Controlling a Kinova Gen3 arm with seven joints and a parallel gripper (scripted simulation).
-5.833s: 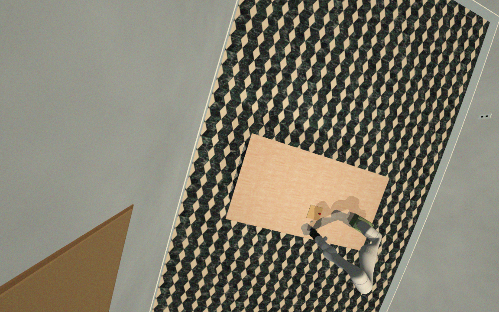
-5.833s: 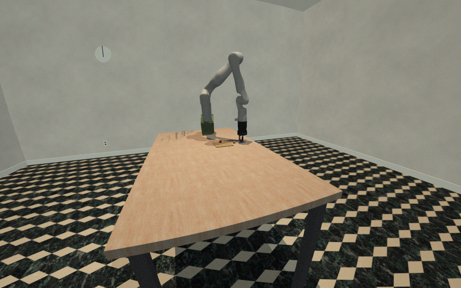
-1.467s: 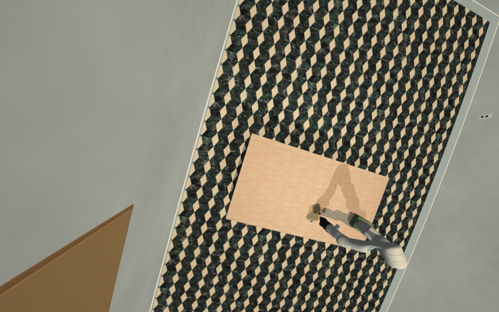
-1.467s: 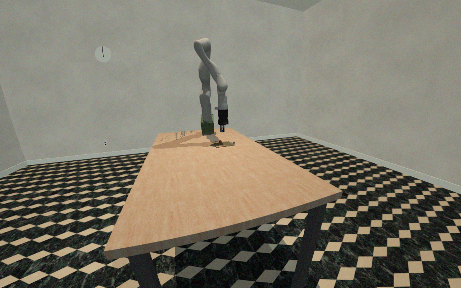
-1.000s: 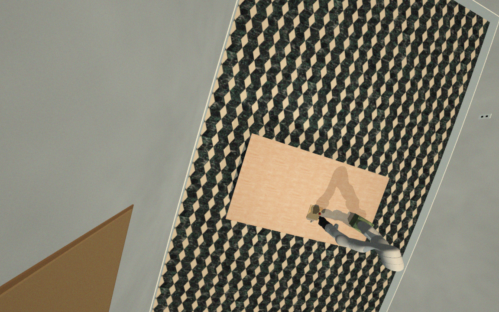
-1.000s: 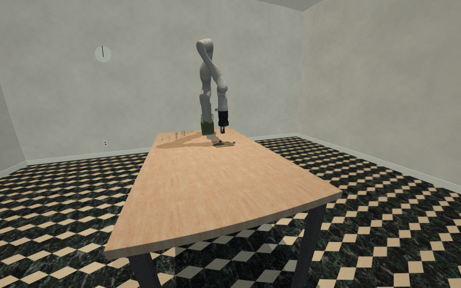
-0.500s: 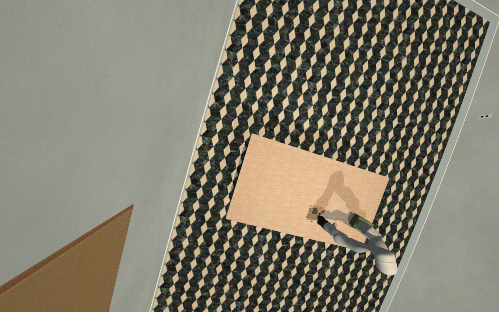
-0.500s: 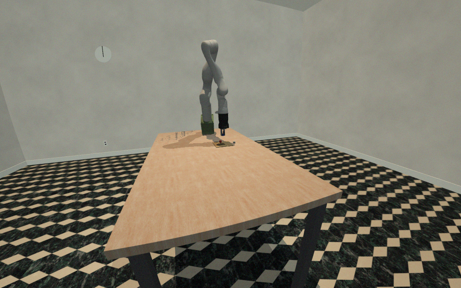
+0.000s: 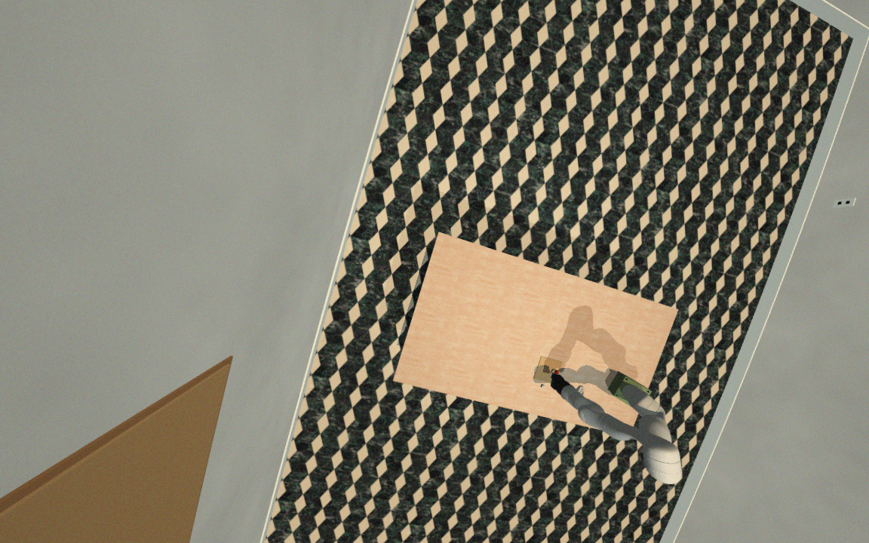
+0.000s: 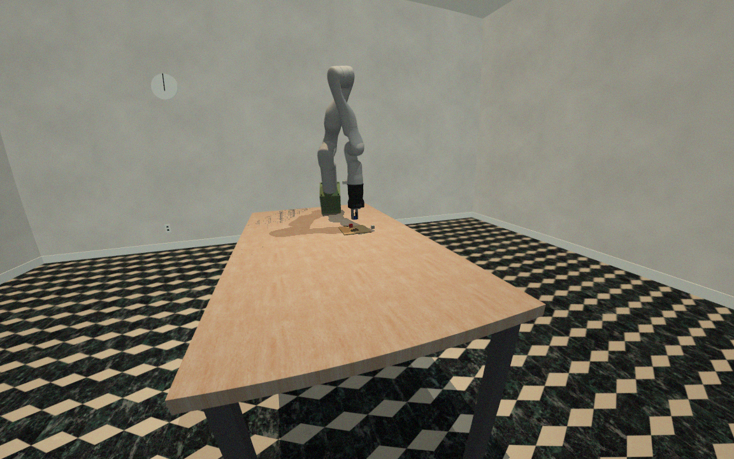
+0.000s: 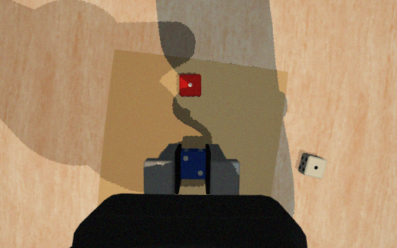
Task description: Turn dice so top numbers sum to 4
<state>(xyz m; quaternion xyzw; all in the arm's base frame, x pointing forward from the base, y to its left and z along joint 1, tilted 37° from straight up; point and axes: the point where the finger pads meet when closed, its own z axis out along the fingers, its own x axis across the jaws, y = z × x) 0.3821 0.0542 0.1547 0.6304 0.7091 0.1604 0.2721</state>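
My gripper is now 7 cm above the tan mat. Round my hand: blue die (1 cm below); red die (5 cm behind, 1 cm to the right, 6 cm below); white die (1 cm ahead, 10 cm to the left, 7 cm below).
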